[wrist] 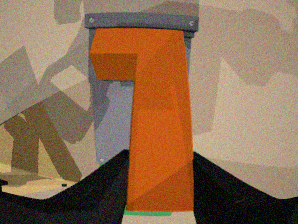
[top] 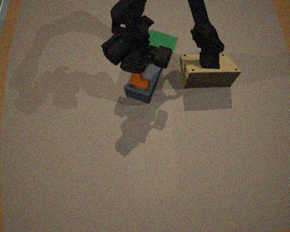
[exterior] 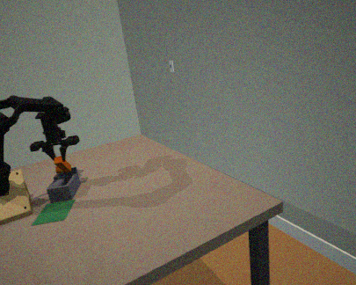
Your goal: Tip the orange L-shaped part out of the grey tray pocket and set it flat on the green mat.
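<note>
Now: gripper tip 17 cm above the green mat, 14 cm to the left of it and 6 cm past it. The rest, counted from my gripper tip: orange l-shaped part (3 cm to the left, 3 cm below, 1 cm behind).
</note>
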